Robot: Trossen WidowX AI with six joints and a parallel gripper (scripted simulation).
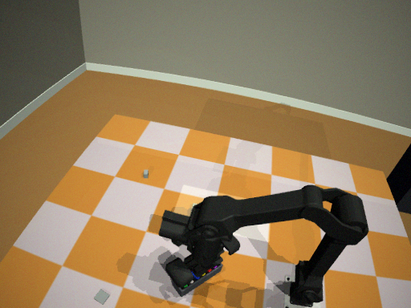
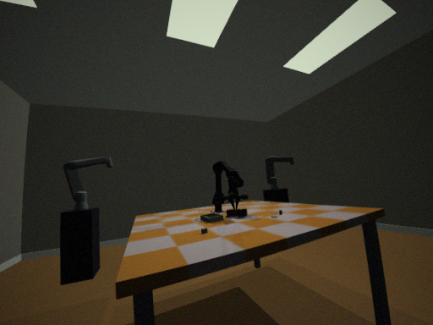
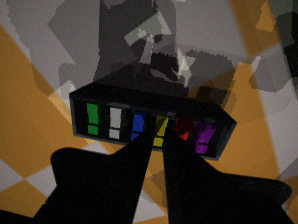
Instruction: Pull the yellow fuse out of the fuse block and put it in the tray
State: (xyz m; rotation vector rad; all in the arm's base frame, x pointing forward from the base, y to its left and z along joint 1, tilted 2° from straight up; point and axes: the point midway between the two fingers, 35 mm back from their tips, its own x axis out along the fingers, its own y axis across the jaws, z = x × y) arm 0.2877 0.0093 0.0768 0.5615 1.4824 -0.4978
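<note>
My gripper tip is 18 cm to the left of the tray, 3 cm above it and 1 cm short of it. From my gripper tip the other things lie so: flat grey tile 23 cm ahead, 14 cm to the left, 3 cm below; then grey cube 31 cm to the right, 28 cm ahead, 3 cm below; then yellow fuse 1 cm below.
</note>
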